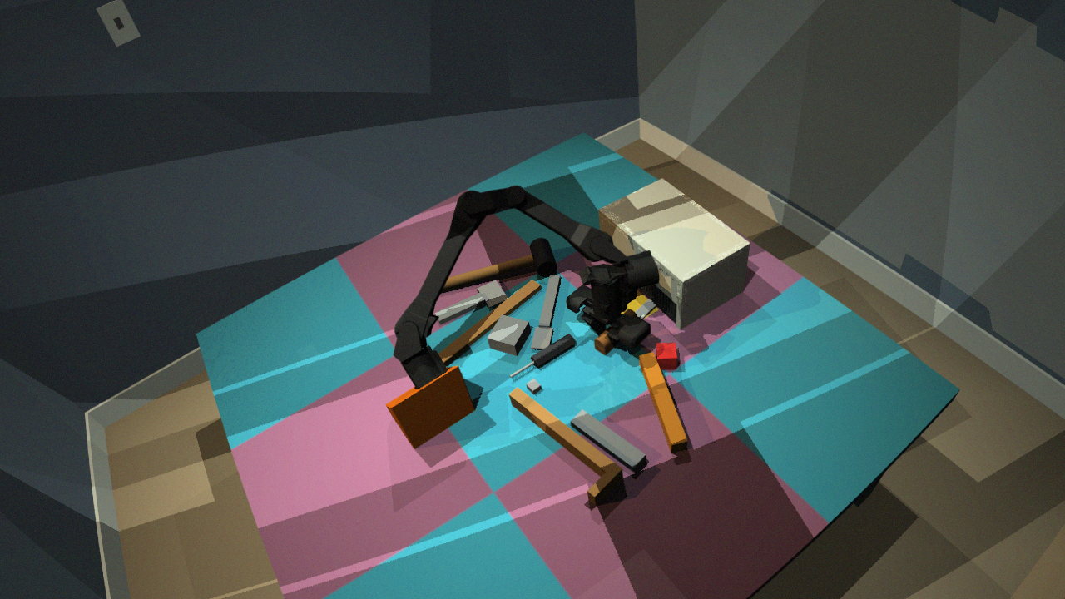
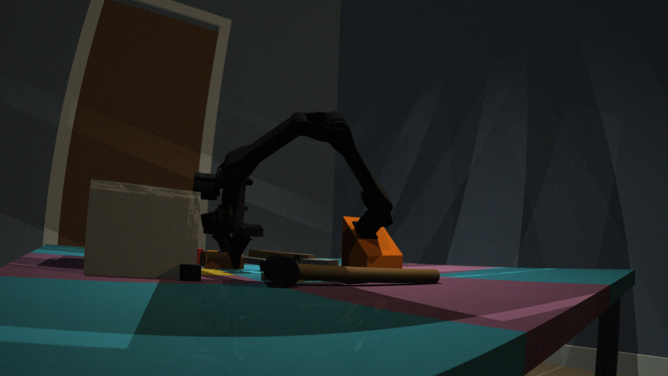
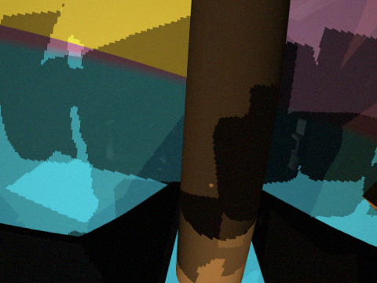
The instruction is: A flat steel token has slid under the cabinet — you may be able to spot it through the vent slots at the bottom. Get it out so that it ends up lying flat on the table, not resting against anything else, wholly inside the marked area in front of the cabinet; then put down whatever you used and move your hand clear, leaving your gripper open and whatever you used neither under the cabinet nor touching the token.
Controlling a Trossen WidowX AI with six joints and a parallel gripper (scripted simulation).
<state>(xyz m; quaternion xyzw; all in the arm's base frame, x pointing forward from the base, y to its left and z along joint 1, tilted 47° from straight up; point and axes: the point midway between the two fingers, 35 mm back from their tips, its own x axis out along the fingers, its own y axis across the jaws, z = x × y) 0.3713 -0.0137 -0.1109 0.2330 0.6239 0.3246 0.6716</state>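
My gripper tip is now 19 cm past the small grey cube and 1 cm to the right of it. Round my gripper tip: orange bar 19 cm to the right, 3 cm behind, 1 cm above; screwdriver 15 cm behind, 6 cm to the left; red cube 12 cm to the right, 5 cm ahead, 1 cm above.
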